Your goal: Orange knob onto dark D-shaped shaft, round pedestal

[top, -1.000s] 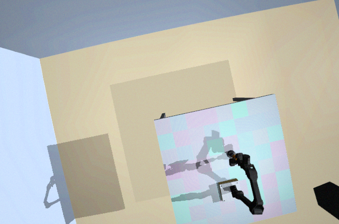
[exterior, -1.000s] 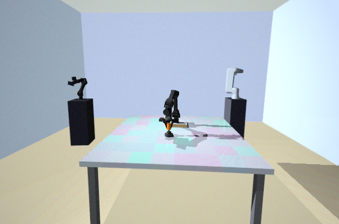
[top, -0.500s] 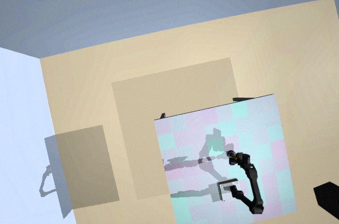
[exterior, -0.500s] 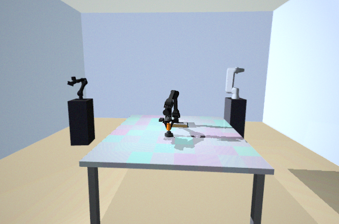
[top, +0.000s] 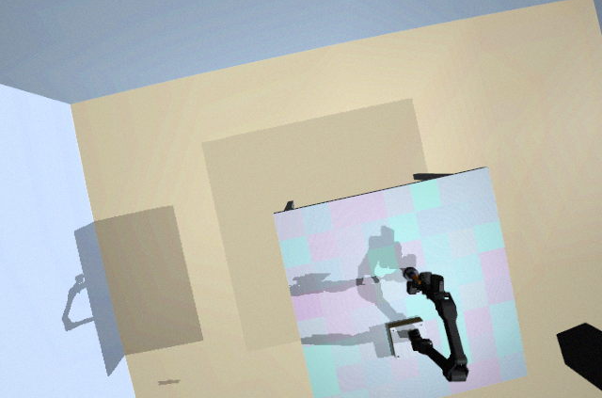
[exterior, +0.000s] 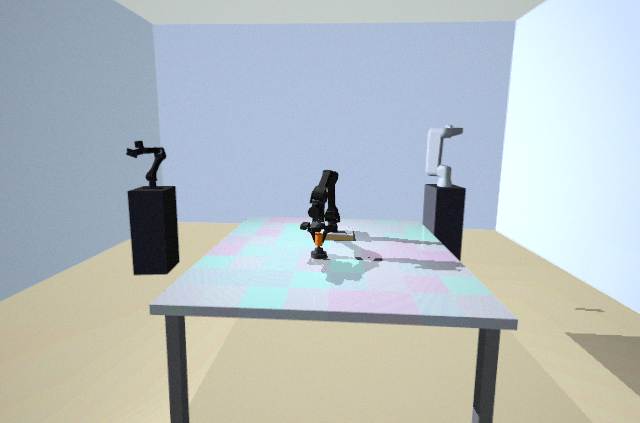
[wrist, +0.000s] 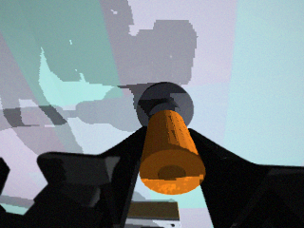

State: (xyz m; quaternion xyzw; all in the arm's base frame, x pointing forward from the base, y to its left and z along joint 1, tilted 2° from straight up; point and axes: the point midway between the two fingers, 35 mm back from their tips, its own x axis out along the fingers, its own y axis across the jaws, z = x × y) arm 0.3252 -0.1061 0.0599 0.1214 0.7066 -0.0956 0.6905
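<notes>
Right now my gripper tip is 2 cm below the orange knob. The rest, counted from my gripper tip: round pedestal (4 cm below).
</notes>
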